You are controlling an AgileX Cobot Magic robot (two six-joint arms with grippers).
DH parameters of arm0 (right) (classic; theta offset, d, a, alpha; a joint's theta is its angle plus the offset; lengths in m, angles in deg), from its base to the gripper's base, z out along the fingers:
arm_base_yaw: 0 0.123 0 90
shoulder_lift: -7.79 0 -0.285 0
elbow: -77.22 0 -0.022 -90
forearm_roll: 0 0.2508 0 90
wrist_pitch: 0 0 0.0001 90
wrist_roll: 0 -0.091 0 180
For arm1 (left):
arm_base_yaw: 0 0.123 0 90
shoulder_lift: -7.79 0 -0.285 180
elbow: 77.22 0 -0.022 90
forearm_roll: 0 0.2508 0 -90
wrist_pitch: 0 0 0.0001 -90
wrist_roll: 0 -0.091 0 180
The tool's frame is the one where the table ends.
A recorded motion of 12 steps. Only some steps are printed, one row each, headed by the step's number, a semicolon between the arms.
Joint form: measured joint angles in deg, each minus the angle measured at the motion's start. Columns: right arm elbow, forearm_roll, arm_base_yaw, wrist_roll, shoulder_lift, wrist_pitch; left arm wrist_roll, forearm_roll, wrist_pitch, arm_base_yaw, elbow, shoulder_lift.
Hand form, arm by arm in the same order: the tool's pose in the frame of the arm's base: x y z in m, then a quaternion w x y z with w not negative. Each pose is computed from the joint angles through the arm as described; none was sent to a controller.
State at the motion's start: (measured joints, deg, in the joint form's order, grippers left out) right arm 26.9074 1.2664 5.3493 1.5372 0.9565 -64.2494; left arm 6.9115 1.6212 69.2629 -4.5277 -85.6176 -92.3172
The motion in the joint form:
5: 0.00 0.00 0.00 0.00 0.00 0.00; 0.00 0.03 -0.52 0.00 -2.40 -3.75
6: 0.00 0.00 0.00 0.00 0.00 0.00; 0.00 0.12 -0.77 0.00 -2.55 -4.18
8: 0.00 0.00 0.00 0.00 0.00 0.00; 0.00 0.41 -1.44 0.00 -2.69 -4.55
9: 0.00 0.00 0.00 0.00 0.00 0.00; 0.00 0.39 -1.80 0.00 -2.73 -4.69
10: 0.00 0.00 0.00 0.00 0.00 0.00; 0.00 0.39 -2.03 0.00 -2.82 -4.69
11: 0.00 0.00 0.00 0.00 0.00 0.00; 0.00 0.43 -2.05 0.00 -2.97 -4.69
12: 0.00 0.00 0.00 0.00 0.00 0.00; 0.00 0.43 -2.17 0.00 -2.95 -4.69
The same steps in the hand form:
5: -0.0068 0.0012 0.2640 0.48875 -0.05306 0.87038 0.02730; 0.3473 -0.0251 0.3218 0.15874 -0.01750 0.98716 -0.00174
6: -0.0068 0.0012 0.2640 0.48875 -0.05306 0.87038 0.02730; 0.3494 -0.0251 0.3201 0.15855 -0.01727 0.98720 -0.00097
8: -0.0068 0.0012 0.2640 0.48875 -0.05306 0.87038 0.02730; 0.3519 -0.0249 0.3188 0.16256 -0.01658 0.98656 0.00108
9: -0.0068 0.0012 0.2640 0.48875 -0.05306 0.87038 0.02730; 0.3529 -0.0250 0.3184 0.16477 -0.01654 0.98619 0.00068
10: -0.0068 0.0012 0.2640 0.48875 -0.05306 0.87038 0.02730; 0.3534 -0.0250 0.3189 0.16751 -0.01651 0.98573 0.00040
11: -0.0068 0.0012 0.2640 0.48875 -0.05306 0.87038 0.02730; 0.3537 -0.0250 0.3197 0.16900 -0.01644 0.98548 0.00059
12: -0.0068 0.0012 0.2640 0.48875 -0.05306 0.87038 0.02730; 0.3538 -0.0250 0.3196 0.16985 -0.01642 0.98533 0.00050

